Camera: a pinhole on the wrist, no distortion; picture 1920 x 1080 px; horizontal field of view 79.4 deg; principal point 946.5 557.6 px. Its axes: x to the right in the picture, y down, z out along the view. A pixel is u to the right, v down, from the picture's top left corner.
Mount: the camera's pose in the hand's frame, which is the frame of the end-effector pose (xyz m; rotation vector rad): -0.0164 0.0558 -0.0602 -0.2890 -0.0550 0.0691
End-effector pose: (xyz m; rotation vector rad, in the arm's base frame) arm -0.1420 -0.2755 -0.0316 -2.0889 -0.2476 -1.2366
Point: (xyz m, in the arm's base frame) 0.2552 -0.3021 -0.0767
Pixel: 1661 752
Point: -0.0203 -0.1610 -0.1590
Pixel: 780 110
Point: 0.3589 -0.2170 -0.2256
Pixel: 1264 702
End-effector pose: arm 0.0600 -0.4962 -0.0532 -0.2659 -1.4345 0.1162
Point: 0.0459 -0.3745 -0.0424
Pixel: 1678 871
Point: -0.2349 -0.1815 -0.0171
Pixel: 1267 797
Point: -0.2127 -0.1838 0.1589
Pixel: 1768 663
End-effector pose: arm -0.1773 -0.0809 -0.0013 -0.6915 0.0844 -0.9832
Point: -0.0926 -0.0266 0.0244
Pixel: 1247 295
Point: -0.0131 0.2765 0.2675
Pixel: 758 326
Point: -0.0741 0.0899 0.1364
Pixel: 890 233
